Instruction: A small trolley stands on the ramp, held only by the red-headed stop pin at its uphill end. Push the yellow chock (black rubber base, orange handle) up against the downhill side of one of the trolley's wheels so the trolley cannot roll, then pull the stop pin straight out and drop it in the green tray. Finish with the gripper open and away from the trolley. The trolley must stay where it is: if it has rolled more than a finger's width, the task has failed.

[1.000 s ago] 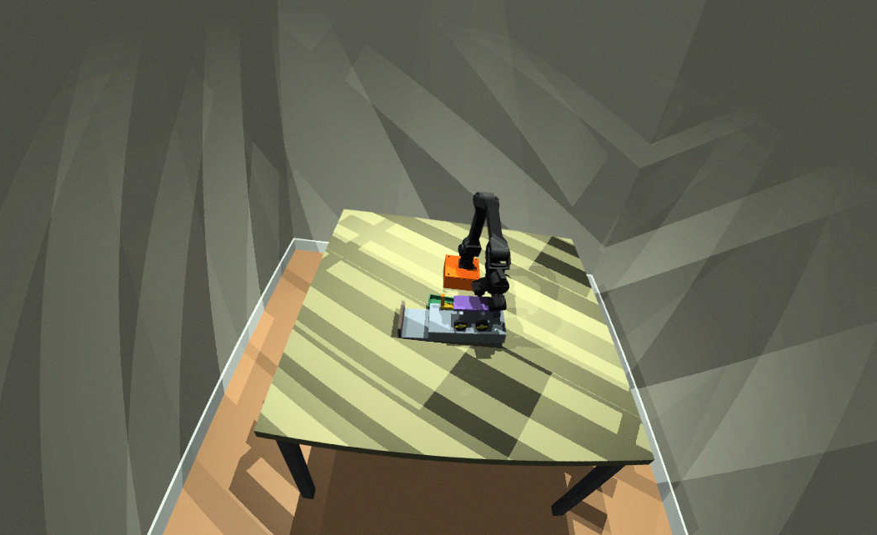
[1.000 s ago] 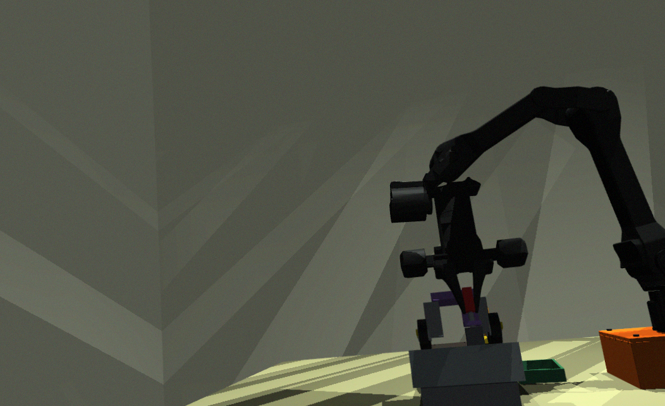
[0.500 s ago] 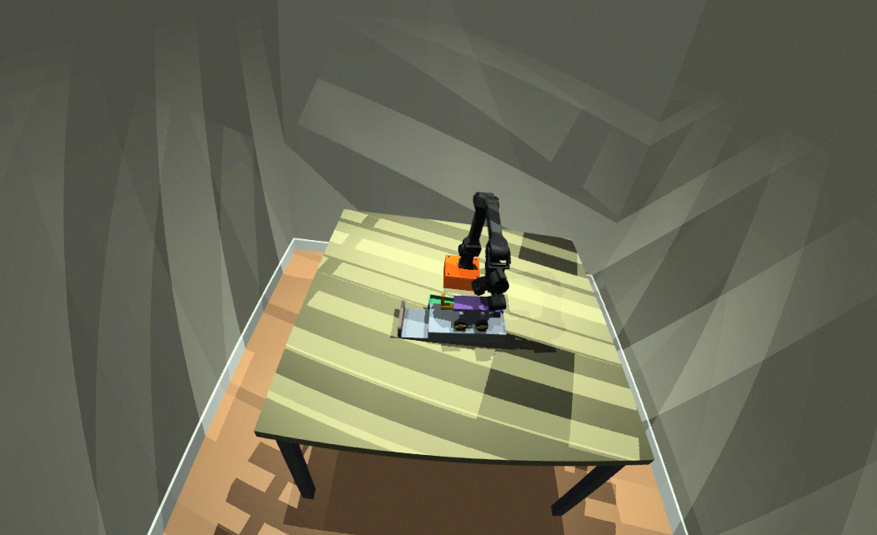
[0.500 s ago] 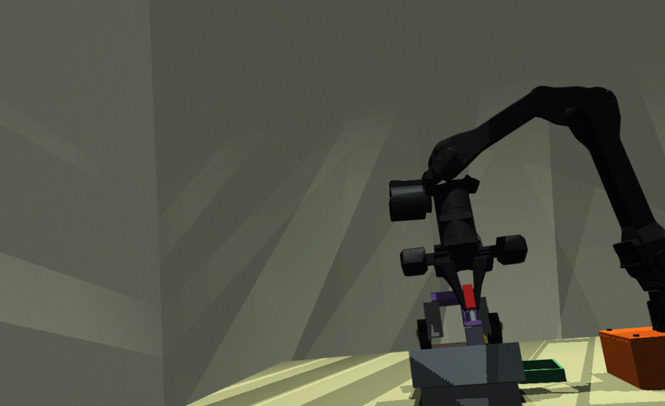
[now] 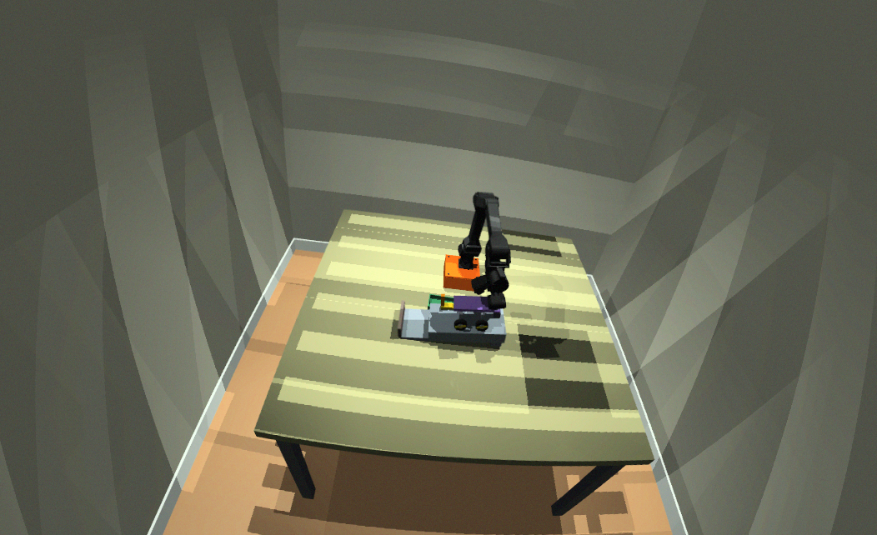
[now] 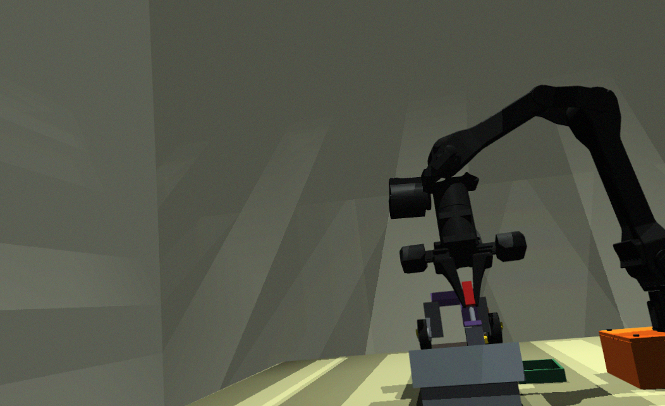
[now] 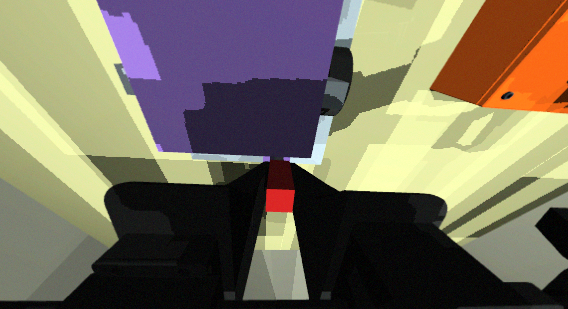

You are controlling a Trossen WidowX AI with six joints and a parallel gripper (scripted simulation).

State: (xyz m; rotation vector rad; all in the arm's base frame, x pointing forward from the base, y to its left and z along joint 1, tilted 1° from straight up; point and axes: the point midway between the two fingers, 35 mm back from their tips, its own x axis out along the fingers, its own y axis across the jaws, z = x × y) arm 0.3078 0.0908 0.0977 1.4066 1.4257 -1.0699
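My gripper tip is 18 cm to the left of the yellow chock, 5 cm above it and 3 cm past it. From my gripper tip the other things lie so: brown end wall: 35 cm to the right, 11 cm below, 2 cm ahead; then trolley: 9 cm to the right, 3 cm below, 2 cm ahead; then red-headed stop pin: right at my gripper tip.
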